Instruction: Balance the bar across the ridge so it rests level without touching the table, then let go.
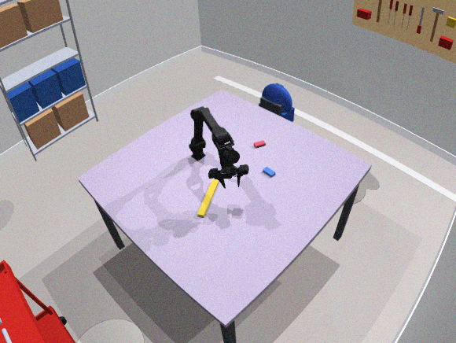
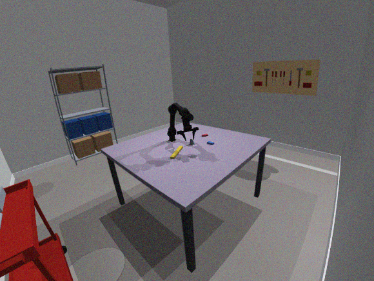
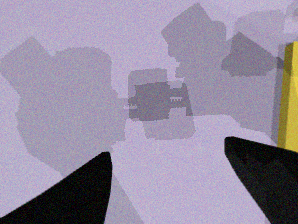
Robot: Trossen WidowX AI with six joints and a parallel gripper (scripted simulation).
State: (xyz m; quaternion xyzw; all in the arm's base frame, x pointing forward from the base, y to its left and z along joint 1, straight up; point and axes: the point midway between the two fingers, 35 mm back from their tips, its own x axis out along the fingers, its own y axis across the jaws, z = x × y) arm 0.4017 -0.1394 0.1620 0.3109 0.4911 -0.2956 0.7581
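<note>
Now: the long yellow bar 120 mm behind my gripper tip, 50 mm to the right of it and 120 mm below it. From my gripper tip the other things lie so: small red block 200 mm behind, 460 mm to the left, 120 mm below; small blue block 10 mm behind, 300 mm to the left, 120 mm below.
</note>
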